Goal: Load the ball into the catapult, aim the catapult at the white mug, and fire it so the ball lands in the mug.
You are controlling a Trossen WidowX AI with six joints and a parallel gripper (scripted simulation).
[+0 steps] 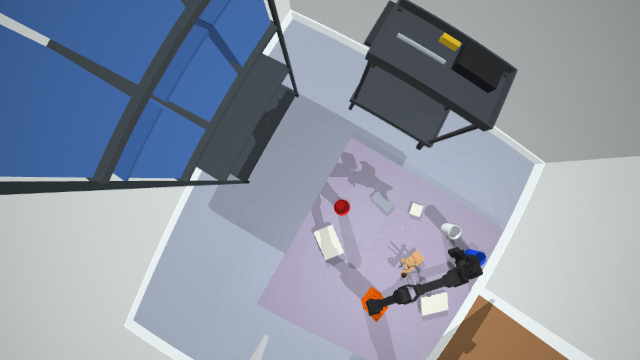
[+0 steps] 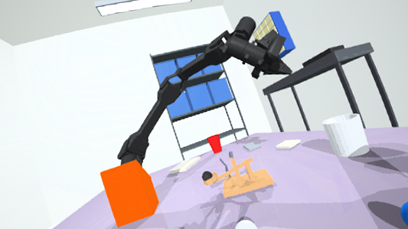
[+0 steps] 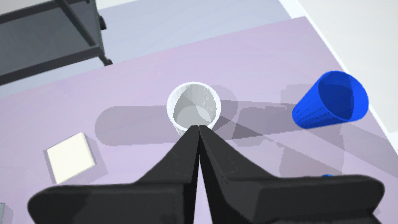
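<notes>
Now: gripper tip 310 mm past the dark ball, 210 mm above it and 130 mm to the right of it. Also, from my gripper tip: blue cup (270 mm to the right, 240 mm below, 10 mm behind); white mug (250 mm below, 80 mm ahead, 30 mm to the right); wooden catapult (250 mm behind, 220 mm below, 130 mm to the left).
</notes>
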